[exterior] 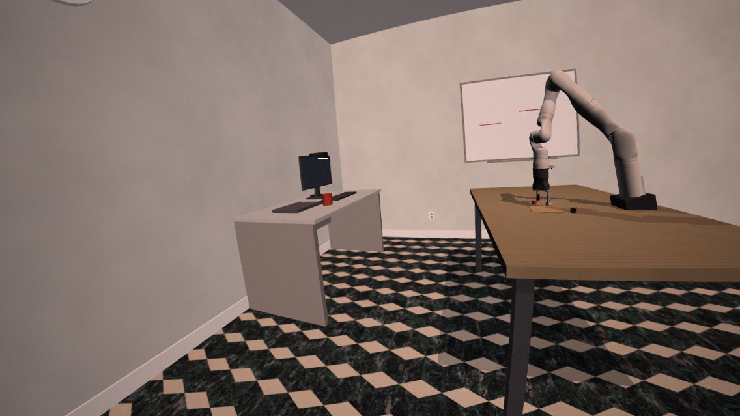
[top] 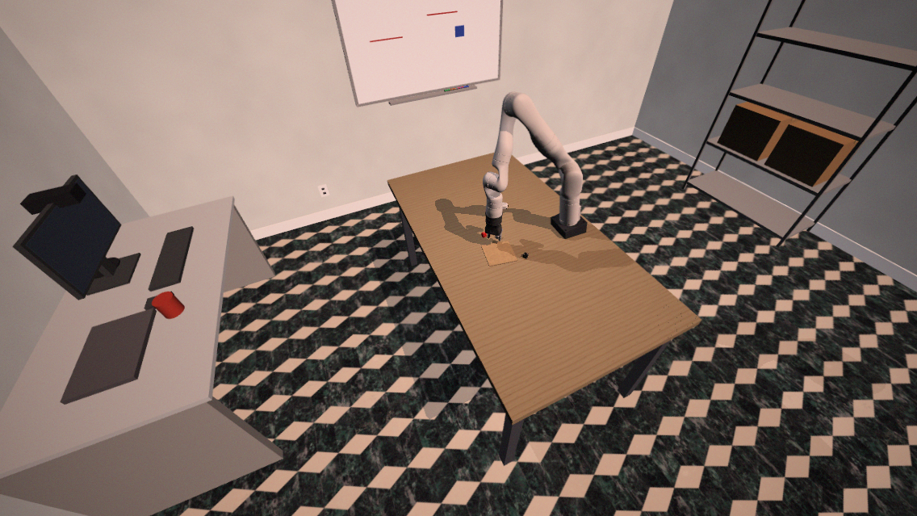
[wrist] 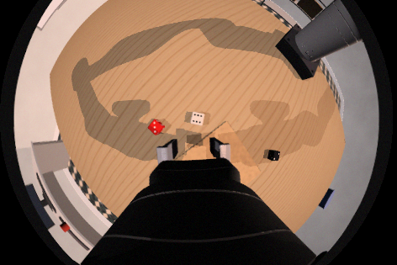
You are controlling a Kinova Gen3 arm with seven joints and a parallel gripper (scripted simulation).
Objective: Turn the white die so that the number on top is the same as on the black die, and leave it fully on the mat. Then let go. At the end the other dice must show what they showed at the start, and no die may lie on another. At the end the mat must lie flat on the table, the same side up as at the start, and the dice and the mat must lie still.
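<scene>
My gripper is now 3 cm past the white die, 3 cm to the left of it and 4 cm above it. Round my hand: black die: 10 cm behind, 15 cm to the left, 4 cm below; then red die: 3 cm ahead, 7 cm to the right, 4 cm below; then tan mat: 1 cm ahead, 8 cm to the left, 5 cm below.
</scene>
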